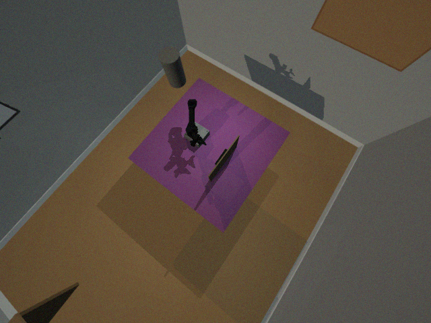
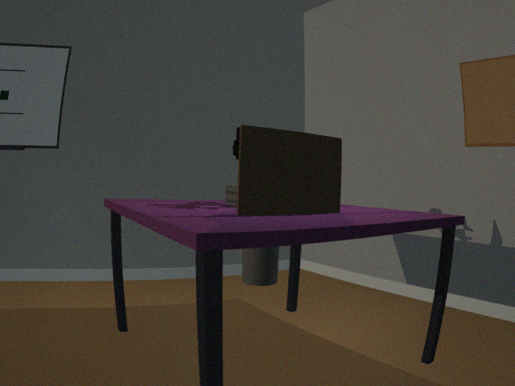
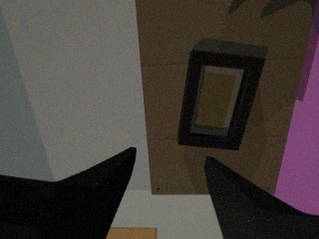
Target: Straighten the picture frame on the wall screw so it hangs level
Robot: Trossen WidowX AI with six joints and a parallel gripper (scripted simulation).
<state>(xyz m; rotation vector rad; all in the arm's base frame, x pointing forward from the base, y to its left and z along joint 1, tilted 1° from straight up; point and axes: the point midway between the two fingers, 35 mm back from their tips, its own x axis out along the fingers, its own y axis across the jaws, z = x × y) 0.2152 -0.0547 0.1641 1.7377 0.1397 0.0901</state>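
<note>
My gripper tip is now 190 mm short of the picture frame, 90 mm above it and 30 mm to the right of it. From my gripper tip the other things lie so: brown wall panel: 200 mm ahead, 100 mm below, 30 mm to the left.
</note>
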